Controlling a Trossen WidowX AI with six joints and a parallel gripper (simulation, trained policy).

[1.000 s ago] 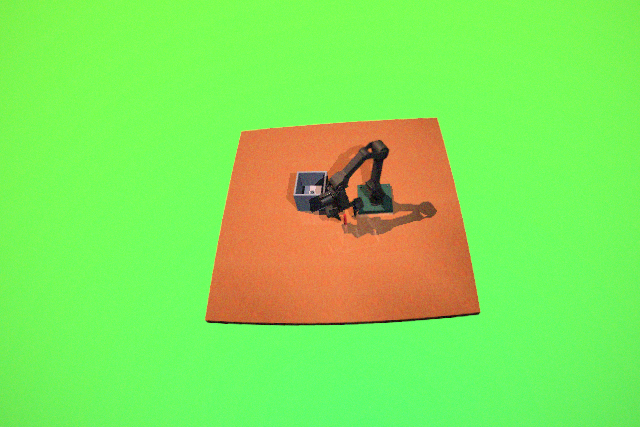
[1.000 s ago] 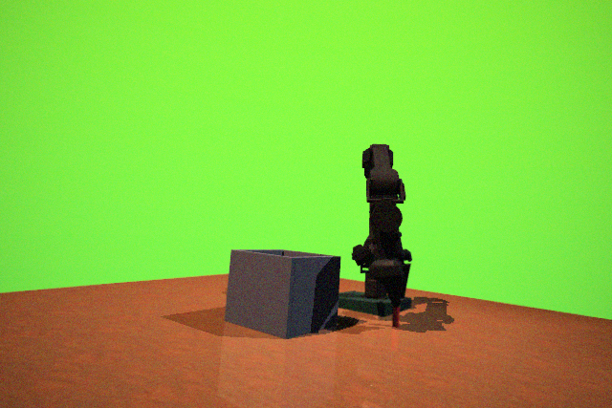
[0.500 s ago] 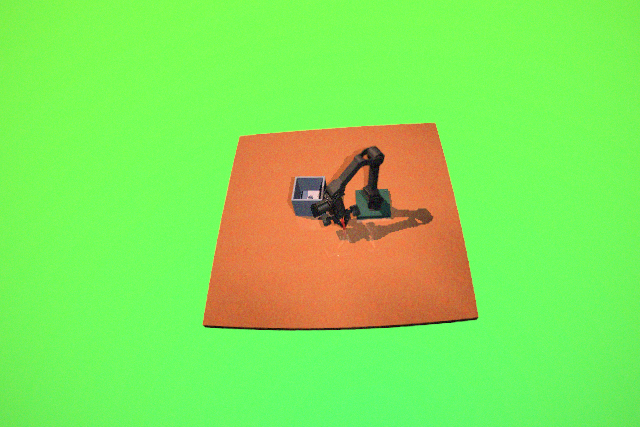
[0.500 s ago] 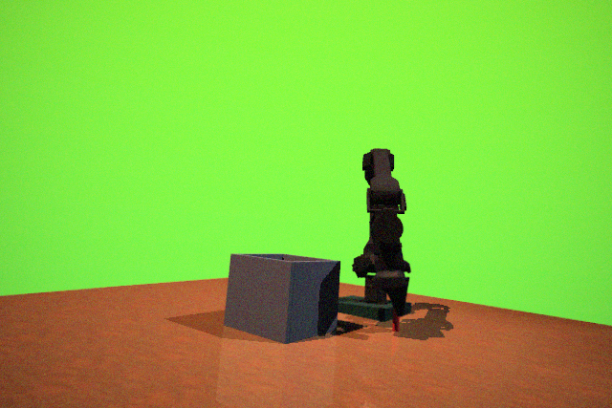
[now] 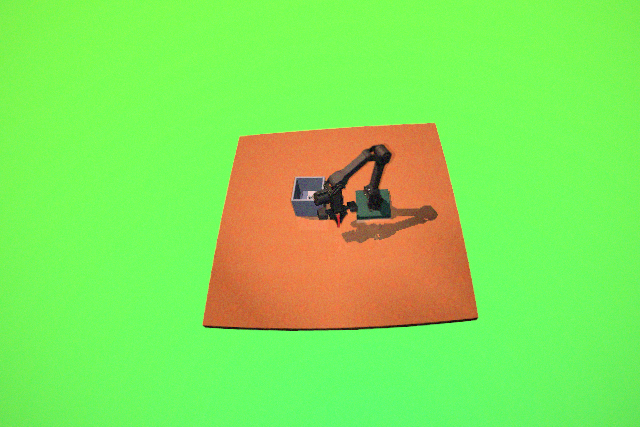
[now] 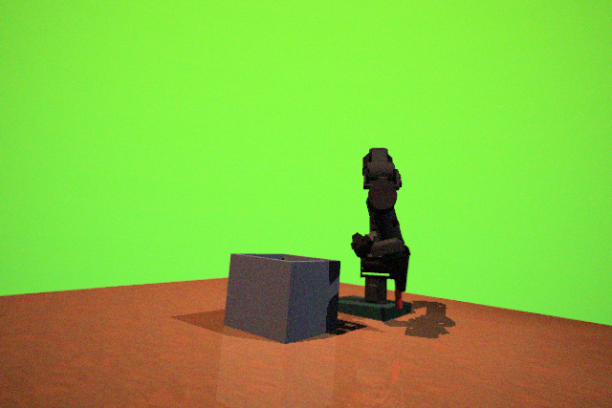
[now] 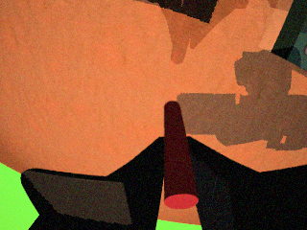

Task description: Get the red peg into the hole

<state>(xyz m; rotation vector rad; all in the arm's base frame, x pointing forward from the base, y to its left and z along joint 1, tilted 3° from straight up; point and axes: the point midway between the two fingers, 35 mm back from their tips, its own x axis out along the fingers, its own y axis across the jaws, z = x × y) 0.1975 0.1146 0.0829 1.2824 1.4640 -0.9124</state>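
Right now my gripper tip is 20 cm to the left of the pale plate, 13 cm short of it and 4 cm above it. Round my gripper tip: red peg: 1 cm to the right, 1 cm above.
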